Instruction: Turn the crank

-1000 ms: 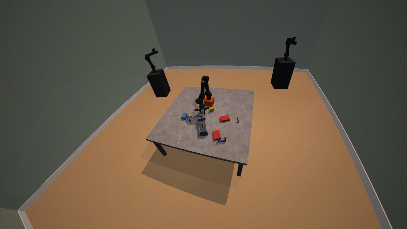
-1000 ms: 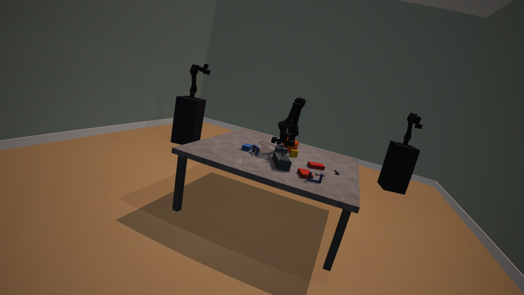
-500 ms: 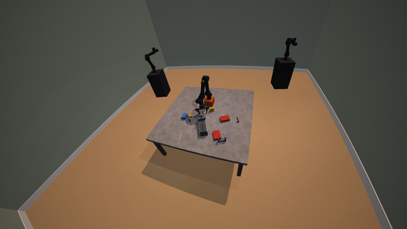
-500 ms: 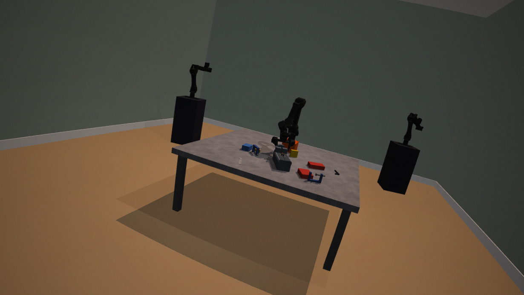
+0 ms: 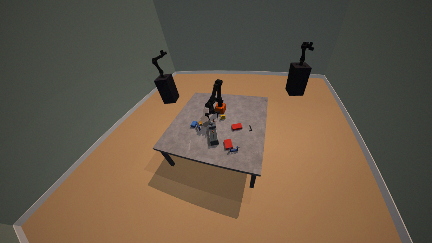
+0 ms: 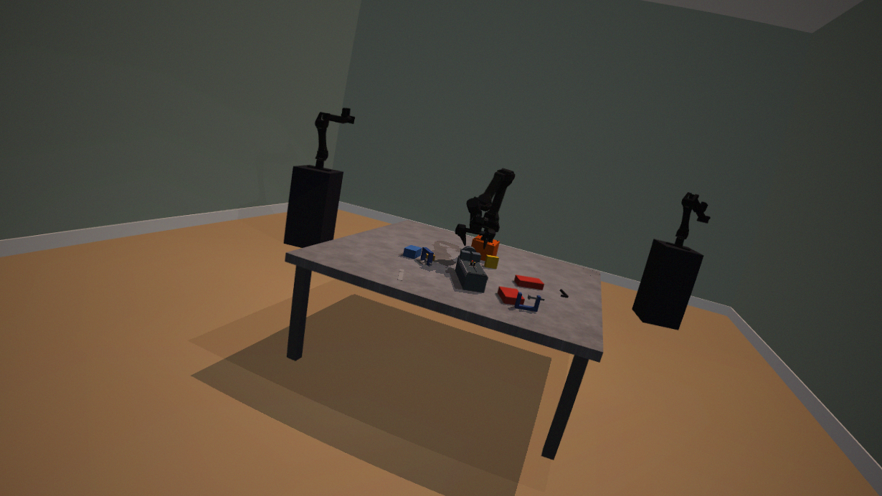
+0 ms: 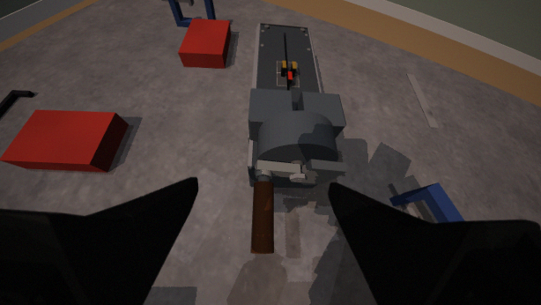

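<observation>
The brown crank handle is 2 cm behind my gripper tip and 2 cm below it. The rest, counted from my gripper tip: yellow cube (15 cm behind, 10 cm to the left, 9 cm below); red pointer (15 cm ahead, 4 cm below); blue block (4 cm behind, 29 cm to the right, 10 cm below).
</observation>
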